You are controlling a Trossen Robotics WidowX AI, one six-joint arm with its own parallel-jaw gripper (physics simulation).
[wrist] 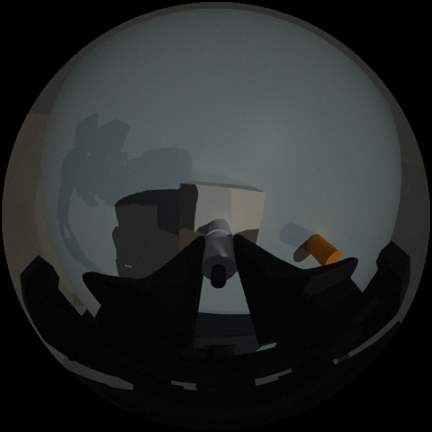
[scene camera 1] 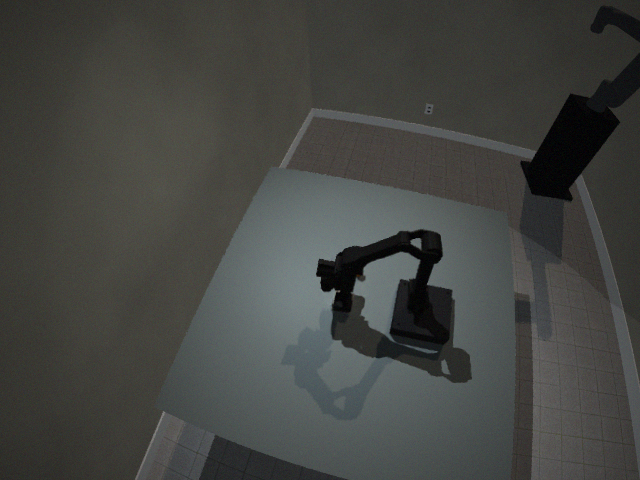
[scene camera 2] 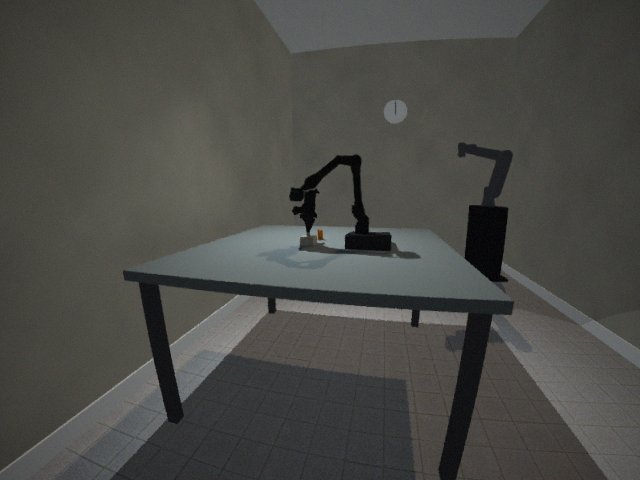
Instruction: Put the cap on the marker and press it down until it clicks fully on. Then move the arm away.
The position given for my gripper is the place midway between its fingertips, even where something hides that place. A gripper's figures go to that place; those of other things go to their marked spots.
Labels:
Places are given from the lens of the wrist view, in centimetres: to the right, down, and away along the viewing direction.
my gripper [wrist: 218, 240]: 0, 2, 10
pale square block [wrist: 200, 202]: -1, -1, 12

